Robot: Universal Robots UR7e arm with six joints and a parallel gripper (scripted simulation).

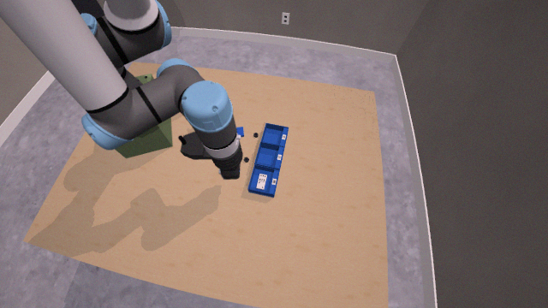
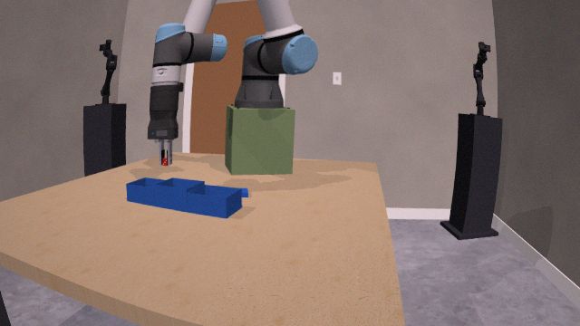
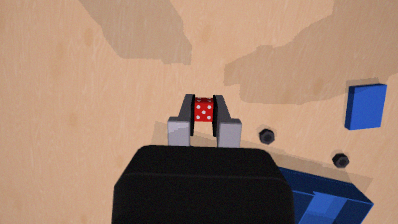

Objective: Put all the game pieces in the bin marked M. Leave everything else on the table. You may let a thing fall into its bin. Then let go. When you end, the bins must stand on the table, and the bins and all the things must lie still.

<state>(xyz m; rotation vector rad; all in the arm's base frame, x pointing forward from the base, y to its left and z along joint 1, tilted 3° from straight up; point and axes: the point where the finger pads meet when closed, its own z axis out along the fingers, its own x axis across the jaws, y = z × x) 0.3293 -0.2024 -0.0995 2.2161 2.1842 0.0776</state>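
My hand is 10 cm short of the white domino, 7 cm above it and 1 cm to the left of it. From my hand the other things lie so: blue three-part bin (13 cm ahead, 7 cm to the left, 6 cm below); red die (1 cm below); flat blue tile (19 cm to the left, 7 cm below, 1 cm ahead).
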